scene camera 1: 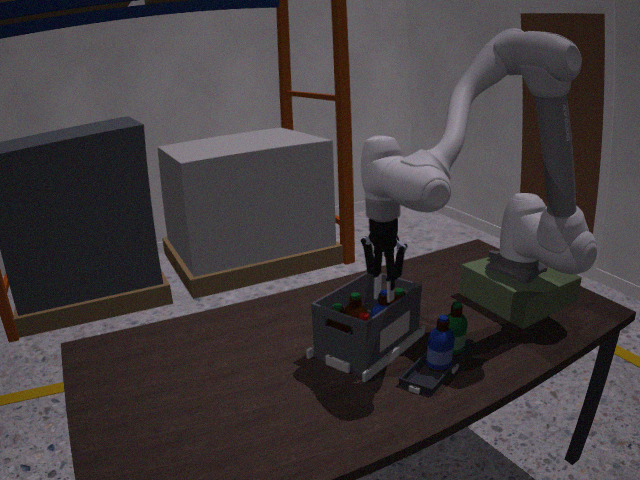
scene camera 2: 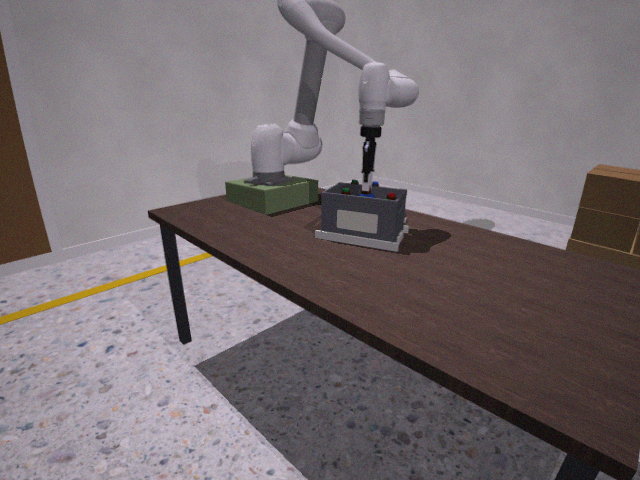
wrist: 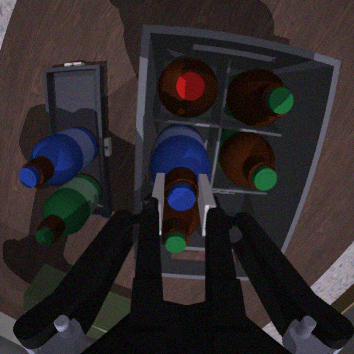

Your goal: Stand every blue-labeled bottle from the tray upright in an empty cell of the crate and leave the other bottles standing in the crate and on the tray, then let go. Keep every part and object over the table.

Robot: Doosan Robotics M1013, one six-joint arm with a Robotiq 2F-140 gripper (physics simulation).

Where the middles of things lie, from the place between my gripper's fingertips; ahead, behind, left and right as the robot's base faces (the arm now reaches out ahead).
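Red-capped bottle point(wrist: 187, 87): my hand is 8 cm above it, 2 cm to the right of it and 9 cm short of it. Green bottle point(wrist: 64, 212): 9 cm below my hand, 14 cm behind it and 16 cm to the left of it.
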